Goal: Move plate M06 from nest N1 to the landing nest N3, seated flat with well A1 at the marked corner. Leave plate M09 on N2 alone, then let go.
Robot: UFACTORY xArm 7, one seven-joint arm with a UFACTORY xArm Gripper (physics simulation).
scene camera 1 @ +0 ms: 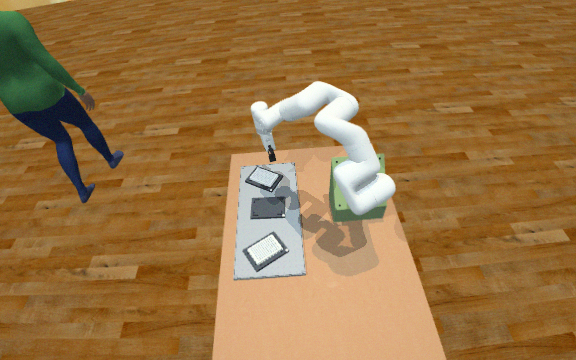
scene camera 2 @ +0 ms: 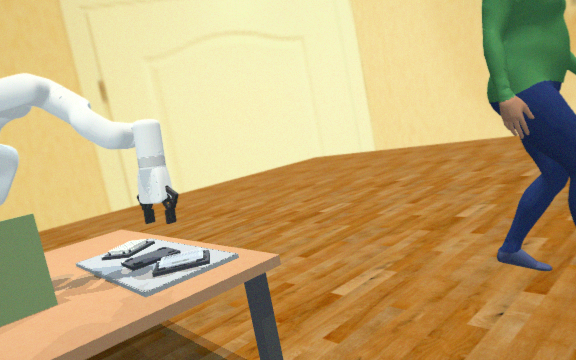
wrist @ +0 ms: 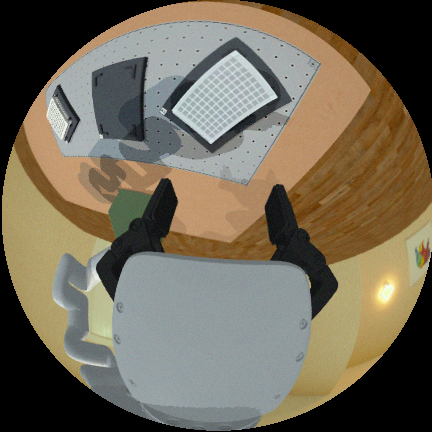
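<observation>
A grey-white well plate (scene camera 1: 264, 177) (scene camera 2: 182, 258) (wrist: 225, 97) sits turned in a dark nest at the board's far end in scene camera 1. An ivory well plate (scene camera 1: 266, 249) (scene camera 2: 127, 248) (wrist: 59, 119) sits turned in the near-end nest. Their labels are not readable, so I cannot tell which is M06. The dark middle nest (scene camera 1: 268, 207) (scene camera 2: 150, 257) (wrist: 120, 102) is empty, with a small white mark at one corner. My gripper (scene camera 1: 272, 160) (scene camera 2: 160, 221) (wrist: 220, 191) is open and empty, raised above the board's level, closest to the grey-white plate and touching no plate.
The grey perforated board (scene camera 1: 270, 226) (scene camera 2: 145, 286) (wrist: 280, 55) bears all three nests on the table (scene camera 1: 320, 315) (scene camera 2: 200, 292). A green base block (scene camera 1: 357, 215) (scene camera 2: 25, 270) (wrist: 129, 212) stands beneath the arm. A person in green (scene camera 1: 35, 65) (scene camera 2: 530, 50) stands away from the table.
</observation>
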